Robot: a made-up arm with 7 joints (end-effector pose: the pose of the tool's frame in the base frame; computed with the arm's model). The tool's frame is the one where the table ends. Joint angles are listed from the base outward.
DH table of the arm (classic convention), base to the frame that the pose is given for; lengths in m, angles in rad. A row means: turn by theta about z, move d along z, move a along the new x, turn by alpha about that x. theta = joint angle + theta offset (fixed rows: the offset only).
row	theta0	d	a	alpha
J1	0	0.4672	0	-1.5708
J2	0	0	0	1.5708
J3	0	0.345	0.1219	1.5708
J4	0	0	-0.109	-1.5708
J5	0	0.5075	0	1.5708
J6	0	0	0.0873	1.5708
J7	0	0	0	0
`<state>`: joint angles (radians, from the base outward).
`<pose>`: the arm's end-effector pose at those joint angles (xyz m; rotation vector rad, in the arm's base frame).
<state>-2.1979 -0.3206 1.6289 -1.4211 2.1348 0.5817 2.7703</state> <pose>0.6832 -0.1554 0.9808 -1.1273 1.7903 2.1673</pose>
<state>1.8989 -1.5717 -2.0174 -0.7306 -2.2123 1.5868 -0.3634</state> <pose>0.6518 -0.6866 0.2781 2.2549 -0.0376 -0.8169</pose>
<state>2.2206 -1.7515 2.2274 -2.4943 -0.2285 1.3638 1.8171</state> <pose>-0.4300 -0.1614 0.1517 -0.7004 -0.3616 -1.8048</pose>
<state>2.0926 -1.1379 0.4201 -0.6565 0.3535 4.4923 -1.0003</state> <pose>0.1952 -0.5558 1.0186 -0.0220 1.6803 -0.7300</pose>
